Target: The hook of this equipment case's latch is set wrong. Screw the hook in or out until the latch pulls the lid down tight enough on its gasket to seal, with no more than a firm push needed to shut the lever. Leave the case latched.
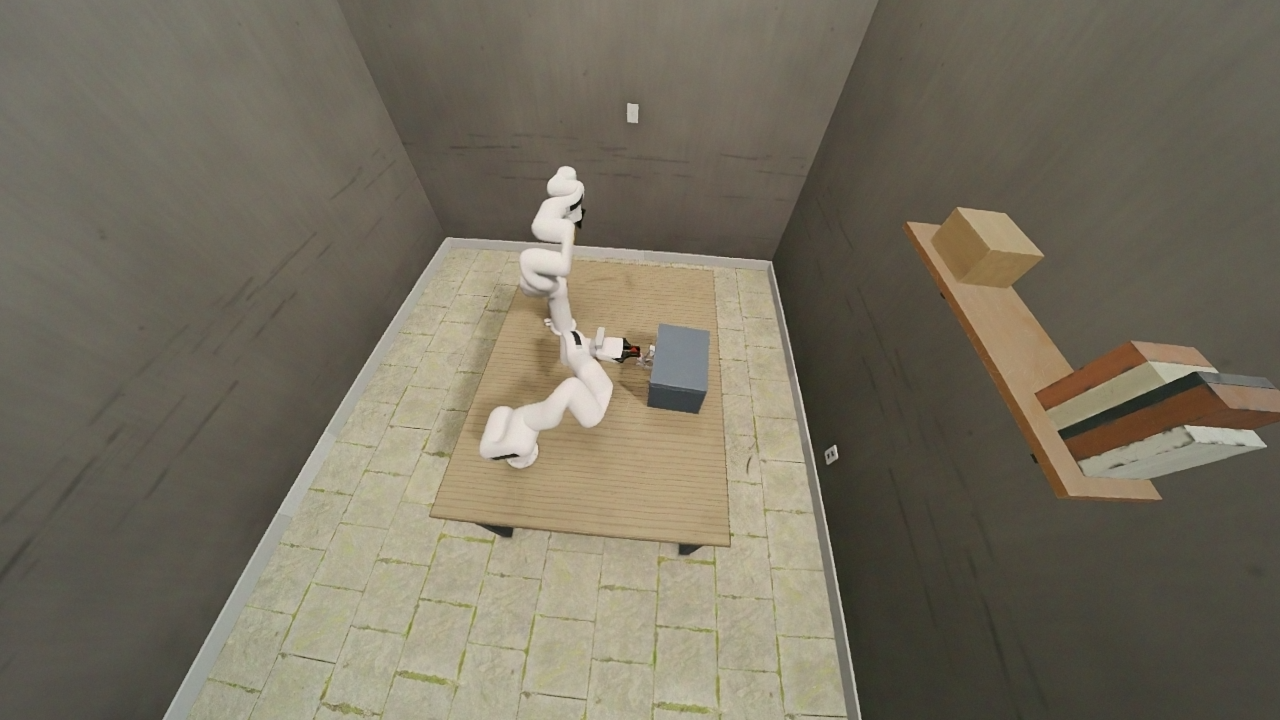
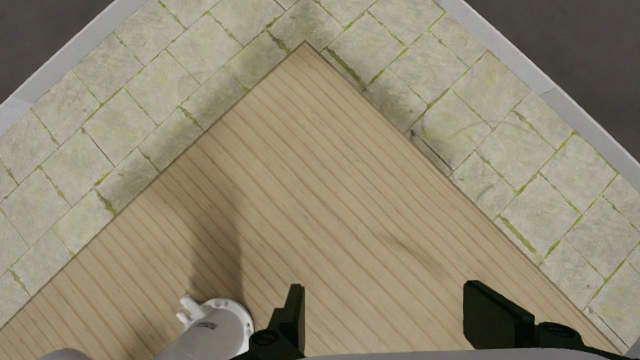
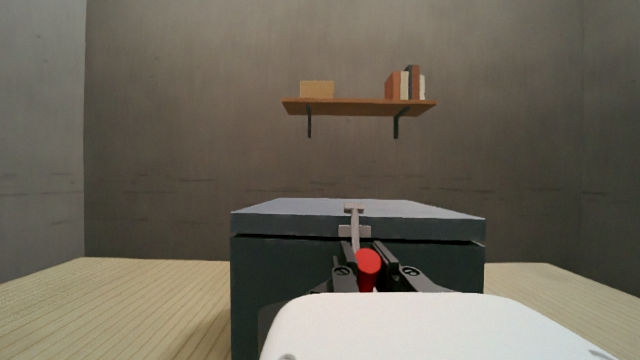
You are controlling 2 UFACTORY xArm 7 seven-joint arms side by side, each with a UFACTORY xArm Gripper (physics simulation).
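Where they show: left gripper, fingertip midpoint: [image 2: 384, 309]; right gripper, fingertip midpoint: [image 1: 639, 351] [image 3: 358, 258]; left arm's base, link origin: [image 1: 563, 326] [image 2: 221, 331].
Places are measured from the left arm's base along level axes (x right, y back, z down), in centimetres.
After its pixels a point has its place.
Note:
The grey equipment case [image 1: 682, 356] {x 31.6, y -55.0, z -20.8 cm} [image 3: 290, 265] {x 22.1, y -44.8, z -14.9 cm} stands on the table with its lid [image 3: 285, 226] {x 21.4, y -45.0, z -19.6 cm} down; a thin dark gap shows under the lid's edge. The pale hook rod [image 3: 355, 220] {x 29.0, y -41.4, z -21.2 cm} rises across the small catch plate [image 3: 345, 230] {x 28.1, y -42.2, z -19.9 cm} on the lid's front, with its crosswise head [image 3: 354, 205] {x 29.0, y -41.9, z -22.7 cm} near the lid's top edge. The lever's red grip [image 3: 368, 265] {x 28.0, y -34.8, z -19.8 cm} sticks out from the case front. My right gripper [image 3: 358, 258] {x 28.4, y -38.0, z -18.8 cm} [image 1: 634, 351] {x 28.4, y -38.0, z -18.8 cm} is shut on the red grip, one finger each side. The latch base is hidden behind it. My left gripper [image 2: 384, 309] {x -28.5, y -4.6, z -35.3 cm} is open and empty, high away from the case.
The wooden table [image 1: 581, 483] {x 76.8, y -16.8, z 0.0 cm} [image 2: 320, 175] {x -34.3, y 5.8, z 0.0 cm} carries both arms. The left arm stretches toward the back wall. A wall shelf [image 1: 1011, 358] [image 3: 360, 107] holds a wooden box [image 1: 984, 246] [image 3: 316, 89] and several books [image 3: 405, 86].

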